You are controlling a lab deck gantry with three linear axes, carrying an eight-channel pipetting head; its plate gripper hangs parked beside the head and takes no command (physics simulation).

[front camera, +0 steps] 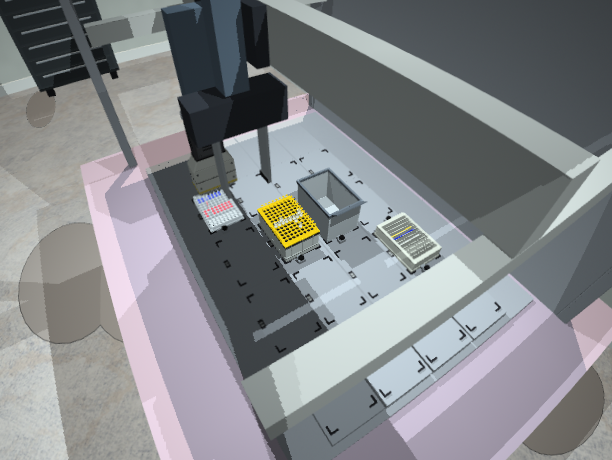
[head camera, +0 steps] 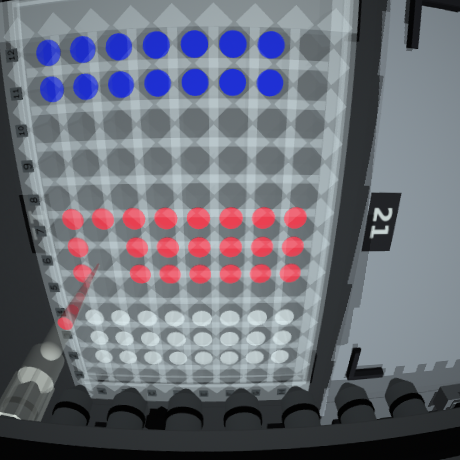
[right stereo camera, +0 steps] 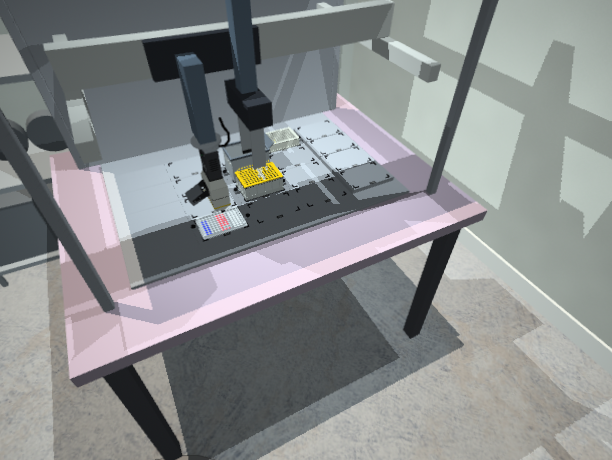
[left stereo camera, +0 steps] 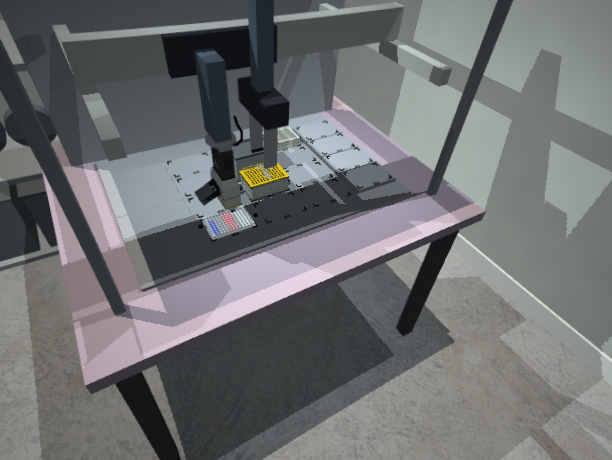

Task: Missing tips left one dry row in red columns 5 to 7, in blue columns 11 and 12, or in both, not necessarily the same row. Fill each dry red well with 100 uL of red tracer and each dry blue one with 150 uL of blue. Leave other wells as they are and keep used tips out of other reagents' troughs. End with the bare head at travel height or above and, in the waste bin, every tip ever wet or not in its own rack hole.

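The well plate (front camera: 212,227) (head camera: 332,150) (left stereo camera: 221,223) lies under the pipetting head (front camera: 212,172) (left stereo camera: 229,191) (right stereo camera: 219,193). In the head view, red column 7 is full; columns 5 and 6 each have one dry well, second from left. Blue columns 11 and 12 are each dry at the far right. A clear tip (head camera: 78,297) on the leftmost nozzle holds red liquid; its end appears over the second row near columns 5 and 6, height unclear. The other visible nozzles are bare. The parked plate gripper (front camera: 246,186) (right stereo camera: 253,159) has its fingers apart, with nothing between them.
The yellow tip rack (front camera: 292,231) (left stereo camera: 263,175) (right stereo camera: 259,175) stands beside the plate, with some holes empty. The grey waste bin (front camera: 345,220) stands behind it. The trough block (front camera: 392,245), with a blue and a yellow line showing, stands farther right in the front view.
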